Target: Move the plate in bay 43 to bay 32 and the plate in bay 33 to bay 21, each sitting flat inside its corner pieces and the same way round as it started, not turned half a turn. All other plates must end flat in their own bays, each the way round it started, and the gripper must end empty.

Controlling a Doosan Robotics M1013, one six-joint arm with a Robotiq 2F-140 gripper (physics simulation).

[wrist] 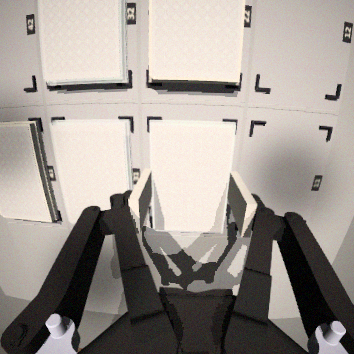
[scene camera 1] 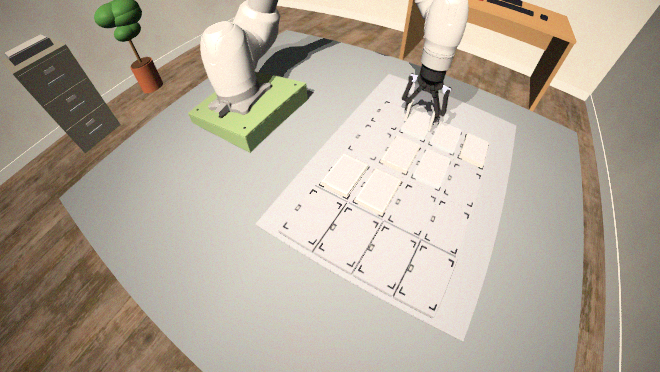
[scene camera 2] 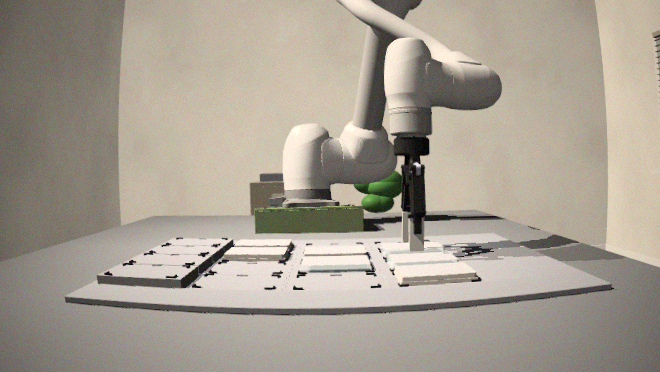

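Observation:
There's a bay 43 here, and a bay 33 too. I can also see my gripper, which shows in the wrist view and in scene camera 1 as well.

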